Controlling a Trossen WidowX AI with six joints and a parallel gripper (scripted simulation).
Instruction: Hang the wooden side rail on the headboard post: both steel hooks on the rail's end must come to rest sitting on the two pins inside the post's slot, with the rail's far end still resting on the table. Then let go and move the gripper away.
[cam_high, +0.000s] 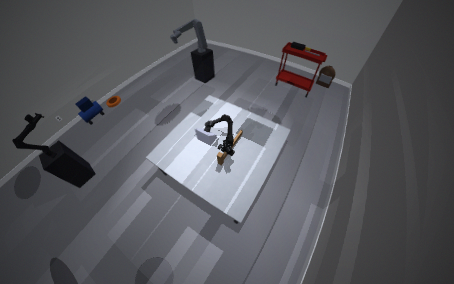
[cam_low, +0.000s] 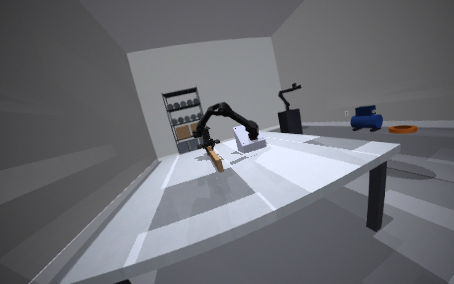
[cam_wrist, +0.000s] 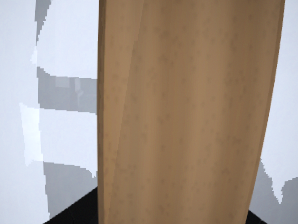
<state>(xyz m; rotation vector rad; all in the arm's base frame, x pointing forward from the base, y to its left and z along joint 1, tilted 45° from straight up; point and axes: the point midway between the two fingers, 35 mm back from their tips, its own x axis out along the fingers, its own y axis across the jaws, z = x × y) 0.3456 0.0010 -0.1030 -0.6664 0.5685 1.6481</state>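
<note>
The wooden headboard post lies 1 cm ahead of my gripper tip, 11 cm to the right of it and 5 cm above it.
</note>
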